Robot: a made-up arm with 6 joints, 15 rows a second.
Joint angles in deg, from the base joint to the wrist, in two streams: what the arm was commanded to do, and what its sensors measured. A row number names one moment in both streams.
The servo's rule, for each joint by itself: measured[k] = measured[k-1] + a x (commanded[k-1-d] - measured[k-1]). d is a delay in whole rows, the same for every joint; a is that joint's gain. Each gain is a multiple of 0.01, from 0.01 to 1. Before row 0 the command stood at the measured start. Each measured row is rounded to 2 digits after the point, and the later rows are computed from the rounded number. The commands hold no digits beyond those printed.
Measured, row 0: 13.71, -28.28, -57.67, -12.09, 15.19, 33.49
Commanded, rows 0 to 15: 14.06, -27.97, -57.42, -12.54, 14.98, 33.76; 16.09, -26.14, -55.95, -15.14, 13.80, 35.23; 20.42, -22.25, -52.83, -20.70, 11.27, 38.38; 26.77, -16.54, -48.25, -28.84, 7.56, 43.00; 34.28, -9.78, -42.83, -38.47, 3.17, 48.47; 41.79, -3.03, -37.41, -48.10, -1.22, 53.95; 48.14, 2.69, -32.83, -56.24, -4.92, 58.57; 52.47, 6.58, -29.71, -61.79, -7.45, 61.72; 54.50, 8.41, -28.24, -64.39, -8.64, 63.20; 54.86, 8.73, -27.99, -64.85, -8.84, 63.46; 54.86, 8.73, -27.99, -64.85, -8.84, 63.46; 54.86, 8.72, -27.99, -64.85, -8.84, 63.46; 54.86, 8.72, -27.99, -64.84, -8.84, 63.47; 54.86, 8.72, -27.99, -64.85, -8.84, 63.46; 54.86, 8.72, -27.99, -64.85, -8.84, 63.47; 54.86, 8.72, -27.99, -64.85, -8.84, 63.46
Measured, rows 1 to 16: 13.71, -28.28, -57.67, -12.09, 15.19, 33.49; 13.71, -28.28, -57.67, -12.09, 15.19, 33.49; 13.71, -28.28, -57.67, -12.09, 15.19, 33.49; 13.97, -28.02, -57.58, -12.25, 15.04, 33.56; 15.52, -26.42, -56.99, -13.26, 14.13, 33.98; 19.10, -22.88, -55.49, -15.86, 12.04, 35.08; 24.70, -17.49, -52.88, -20.40, 8.77, 37.06; 31.69, -10.94, -49.26, -26.72, 4.68, 39.91; 39.06, -4.22, -44.99, -34.20, 0.37, 43.42; 45.69, 1.65, -40.61, -41.91, -3.49, 47.21; 50.64, 5.84, -36.69, -48.87, -6.38, 50.84; 53.46, 8.02, -33.65, -54.30, -8.03, 53.93; 54.48, 8.62, -31.61, -57.99, -8.62, 56.31; 54.76, 8.71, -30.31, -60.39, -8.78, 58.10; 54.83, 8.72, -29.47, -61.95, -8.82, 59.44; 54.85, 8.72, -28.94, -62.96, -8.83, 60.45
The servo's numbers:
d 3
a 0.73 0.85 0.36 0.35 0.73 0.25

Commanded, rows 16 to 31: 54.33, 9.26, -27.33, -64.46, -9.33, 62.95; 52.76, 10.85, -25.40, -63.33, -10.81, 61.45; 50.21, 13.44, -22.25, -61.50, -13.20, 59.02; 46.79, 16.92, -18.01, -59.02, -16.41, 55.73; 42.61, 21.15, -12.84, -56.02, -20.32, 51.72; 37.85, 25.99, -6.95, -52.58, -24.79, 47.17; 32.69, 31.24, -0.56, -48.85, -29.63, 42.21; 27.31, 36.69, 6.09, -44.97, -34.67, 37.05; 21.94, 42.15, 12.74, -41.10, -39.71, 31.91; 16.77, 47.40, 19.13, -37.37, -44.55, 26.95; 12.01, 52.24, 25.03, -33.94, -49.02, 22.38; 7.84, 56.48, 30.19, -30.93, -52.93, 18.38; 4.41, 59.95, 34.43, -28.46, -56.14, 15.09; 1.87, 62.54, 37.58, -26.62, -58.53, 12.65; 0.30, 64.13, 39.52, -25.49, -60.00, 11.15; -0.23, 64.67, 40.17, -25.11, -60.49, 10.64
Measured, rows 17 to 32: 54.86, 8.72, -28.60, -63.62, -8.84, 61.20; 54.86, 8.72, -28.38, -64.05, -8.84, 61.77; 54.86, 8.72, -28.24, -64.33, -8.84, 62.19; 54.47, 9.18, -27.91, -64.38, -9.20, 62.38; 53.22, 10.60, -27.01, -64.01, -10.38, 62.15; 51.02, 13.01, -25.30, -63.13, -12.44, 61.37; 47.93, 16.33, -22.68, -61.69, -15.34, 59.96; 44.05, 20.43, -19.14, -59.71, -18.98, 57.90; 39.52, 25.16, -14.75, -57.21, -23.22, 55.22; 34.53, 30.33, -9.64, -54.28, -27.90, 51.97; 29.26, 35.74, -3.98, -51.02, -32.84, 48.24; 23.92, 41.19, 2.04, -47.55, -37.86, 44.16; 18.70, 46.47, 8.19, -43.99, -42.74, 39.86; 13.82, 51.37, 14.25, -40.47, -47.32, 35.49; 9.45, 55.71, 19.99, -37.13, -51.42, 31.21; 5.77, 59.31, 25.19, -34.10, -54.87, 27.18
